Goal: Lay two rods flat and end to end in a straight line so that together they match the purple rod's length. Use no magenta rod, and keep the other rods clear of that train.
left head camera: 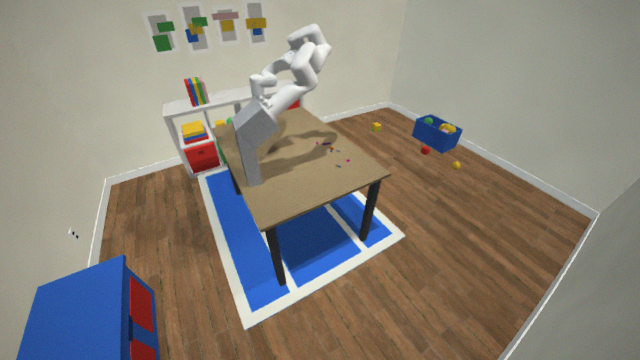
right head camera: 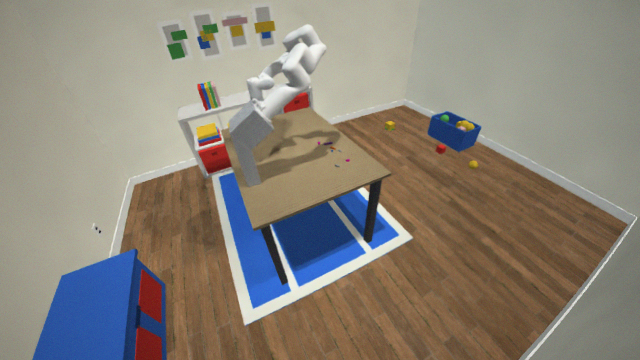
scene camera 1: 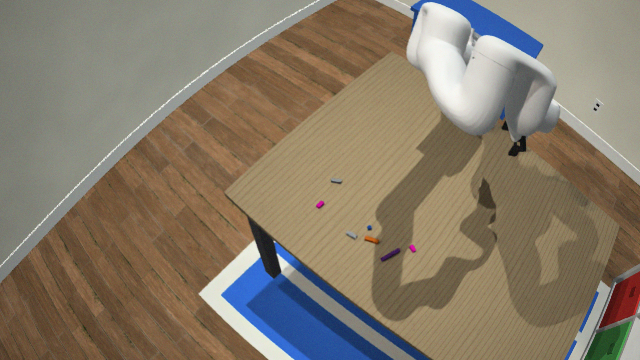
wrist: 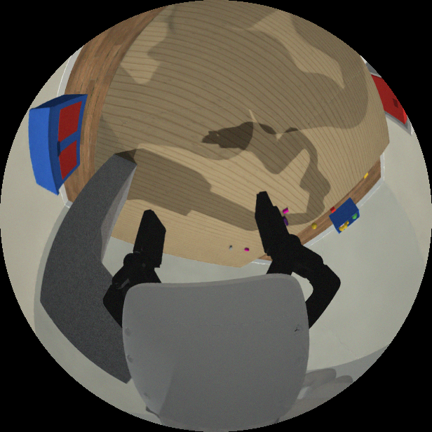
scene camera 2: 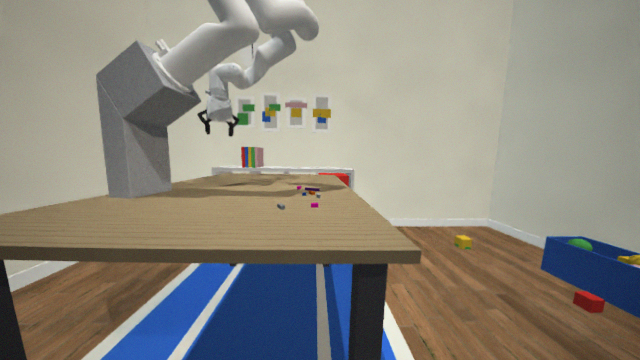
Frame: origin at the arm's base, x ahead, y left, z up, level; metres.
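Where they show: gripper, fingertip midpoint: (scene camera 1: 509,141) (scene camera 2: 219,135); arm's base, link origin: (left head camera: 267,112) (right head camera: 262,114) (scene camera 1: 465,56) (scene camera 2: 173,74).
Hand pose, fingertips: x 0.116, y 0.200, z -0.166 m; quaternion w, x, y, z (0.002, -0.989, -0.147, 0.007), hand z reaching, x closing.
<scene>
Things, the pixels of their top centre, and the offset from my fingertips. Level surfaces: height alone.
- purple rod, top centre: (scene camera 1: 390,254) (scene camera 2: 312,188) (left head camera: 326,143) dx +0.343, dy -0.269, dz -0.217 m
- table, surface height: dz -0.227 m
- orange rod, top centre: (scene camera 1: 371,239) dx +0.314, dy -0.334, dz -0.217 m
- small blue piece, top centre: (scene camera 1: 369,226) dx +0.279, dy -0.350, dz -0.217 m
- light grey rod, top centre: (scene camera 1: 351,234) dx +0.315, dy -0.392, dz -0.217 m
- darker grey rod, top centre: (scene camera 2: 281,204) (scene camera 1: 336,179) dx +0.164, dy -0.485, dz -0.217 m
The purple rod (scene camera 1: 390,254) (scene camera 2: 312,189) (left head camera: 326,143) lies flat on the table (scene camera 1: 300,165) (scene camera 2: 200,225). An orange rod (scene camera 1: 371,240) lies near it, with a small blue piece (scene camera 1: 369,227) and a light grey rod (scene camera 1: 351,234) beside it. One magenta rod (scene camera 1: 412,248) is close to the purple rod. Another magenta rod (scene camera 1: 320,204) and a darker grey rod (scene camera 1: 336,181) (scene camera 2: 281,206) lie farther off. All these pieces lie apart. My gripper (scene camera 2: 219,134) (wrist: 204,211) is open and empty, high above the table and well away from the rods. In the wrist view a fingertip partly hides the purple rod (wrist: 285,221).
The grey robot pedestal (scene camera 2: 145,155) (left head camera: 250,160) stands at the table's side. A white shelf (left head camera: 172,107) stands behind the table. A blue cabinet (left head camera: 75,310) and a blue toy bin (left head camera: 435,136) stand on the floor. The arm's shadow crosses the table near the purple rod.
</scene>
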